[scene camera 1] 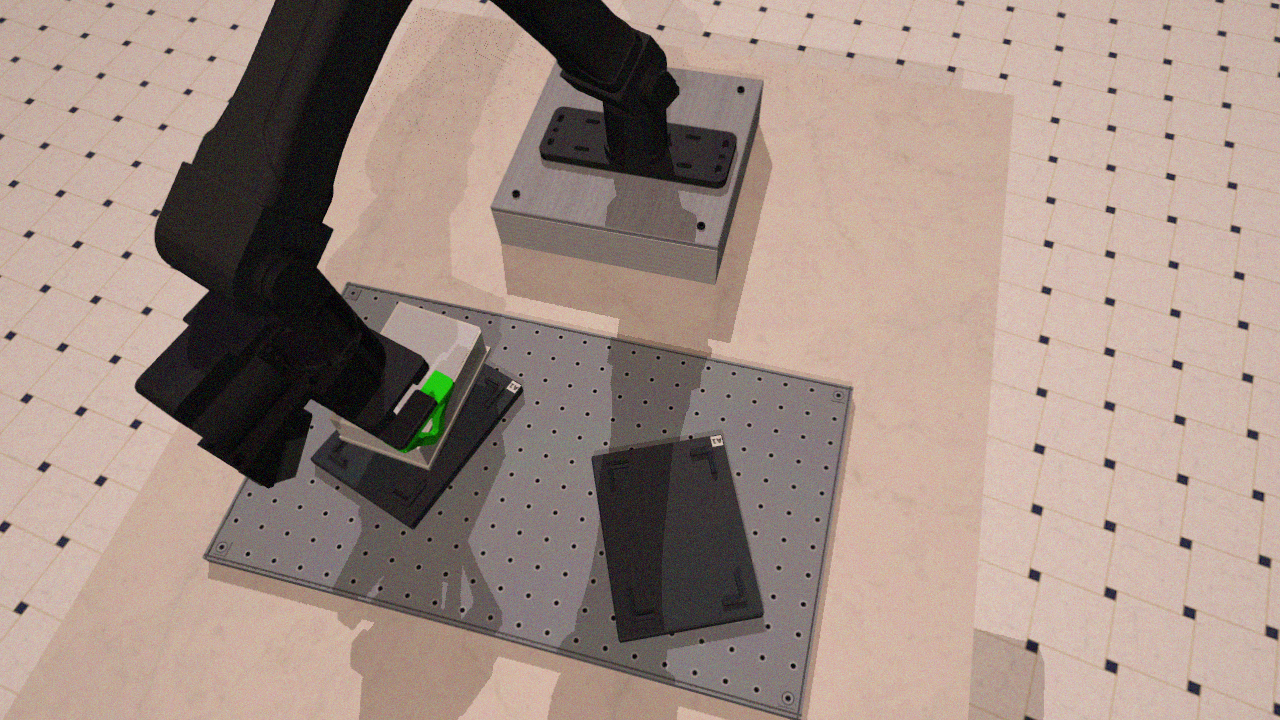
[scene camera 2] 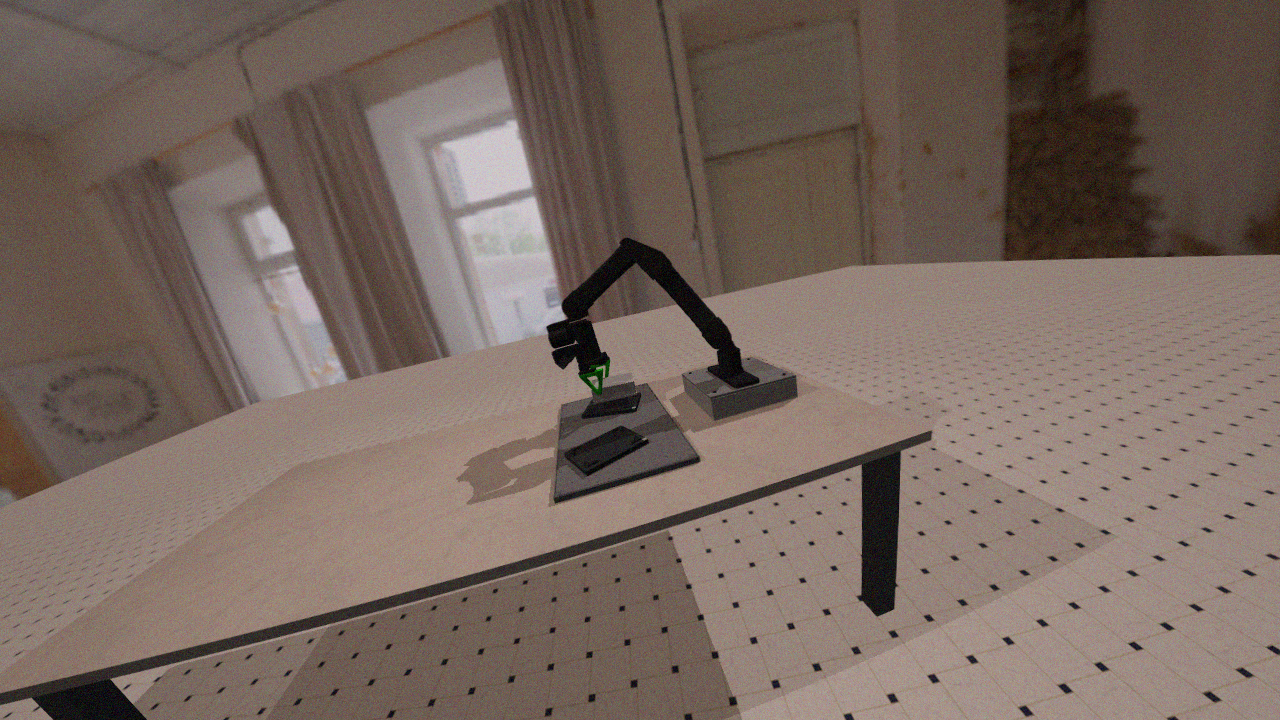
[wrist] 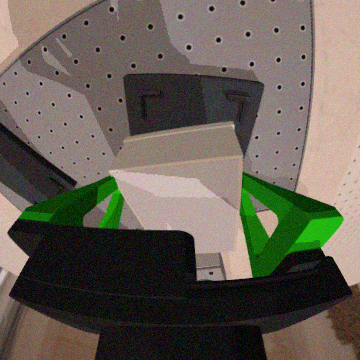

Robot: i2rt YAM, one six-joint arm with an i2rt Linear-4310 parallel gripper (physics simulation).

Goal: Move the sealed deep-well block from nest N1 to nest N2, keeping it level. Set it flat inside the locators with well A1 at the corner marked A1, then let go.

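Places are measured from the arm's base along level axes (x ahead, y left, z up), in centimetres.
Pixels of known places: gripper, fingertip midpoint: (scene camera 1: 397, 414) (scene camera 2: 602, 389) (wrist: 179, 177); arm's base at its link origin: (scene camera 1: 638, 149) (scene camera 2: 731, 375).
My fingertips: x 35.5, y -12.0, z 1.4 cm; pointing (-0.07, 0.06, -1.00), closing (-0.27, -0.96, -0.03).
Note:
Ahead of a thing's pixels: the offset from my fingertips to its top centre. "pt": to the spot under its first point.
The pale deep-well block {dx -3.3, dy +0.1, dz +2.3 cm} (scene camera 1: 434, 333) (scene camera 2: 617, 391) (wrist: 180, 215) hangs over nest N2 {dx -1.8, dy -0.3, dz -4.5 cm} (scene camera 1: 460, 445) (scene camera 2: 613, 409) (wrist: 175, 107), the dark left nest in scene camera 1. It looks roughly level and slightly turned against the nest, with N2's near end uncovered. My gripper (scene camera 1: 398, 389) (scene camera 2: 597, 385) (wrist: 179, 177) is shut on the block, its green fingers on the two long sides. N2's white corner tag {pt dx -7.3, dy +7.1, dz -5.1 cm} (scene camera 1: 512, 386) shows beside the block. Nest N1 {dx +2.6, dy +25.3, dz -4.5 cm} (scene camera 1: 707, 528) (scene camera 2: 604, 449) (wrist: 25, 167) is empty. Well A1 on the block cannot be made out, and most of N2's locators are hidden.
Both nests stand on a grey perforated plate {dx -0.5, dy +12.1, dz -6.3 cm} (scene camera 1: 537, 429) (scene camera 2: 666, 447) (wrist: 200, 45). The arm's metal base block (scene camera 1: 608, 228) (scene camera 2: 751, 395) stands behind the plate. The arm reaches over the plate's left side in scene camera 1.

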